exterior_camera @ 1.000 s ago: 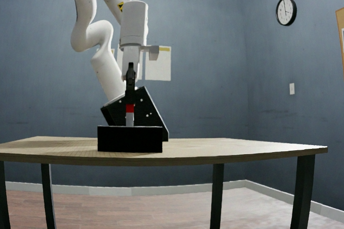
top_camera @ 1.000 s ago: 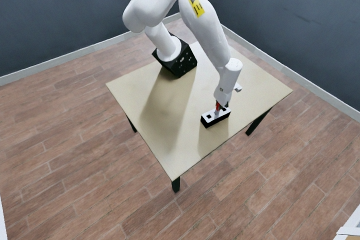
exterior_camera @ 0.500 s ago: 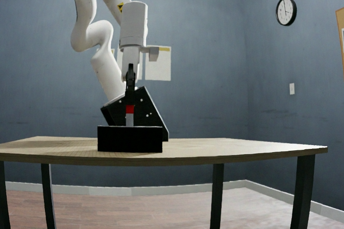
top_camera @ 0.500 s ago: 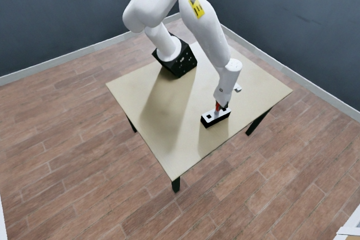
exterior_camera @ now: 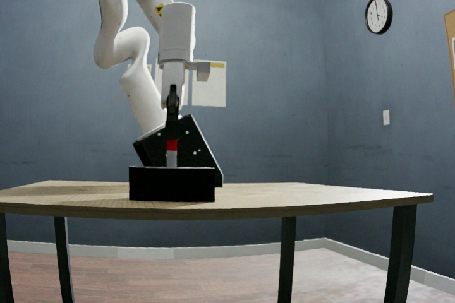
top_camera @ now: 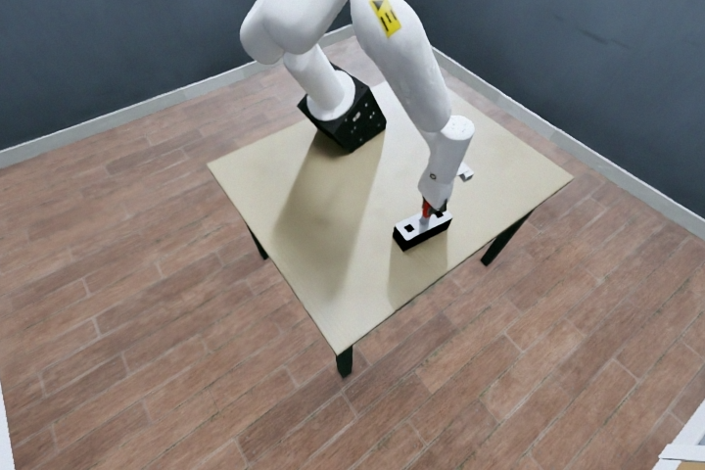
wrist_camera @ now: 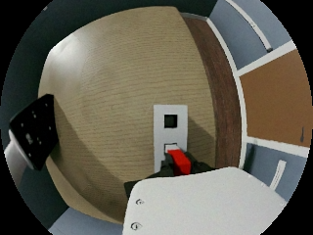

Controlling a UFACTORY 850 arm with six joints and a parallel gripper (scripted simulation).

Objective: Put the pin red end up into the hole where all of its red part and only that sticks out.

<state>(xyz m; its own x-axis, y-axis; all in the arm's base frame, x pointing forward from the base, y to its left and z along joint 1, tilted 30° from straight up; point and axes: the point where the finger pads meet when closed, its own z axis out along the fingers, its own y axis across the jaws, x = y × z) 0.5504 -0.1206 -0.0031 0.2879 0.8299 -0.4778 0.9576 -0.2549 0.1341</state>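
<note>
The pin lies 1 cm below my hand. Also, from my hand: black block: 12 cm below.
</note>
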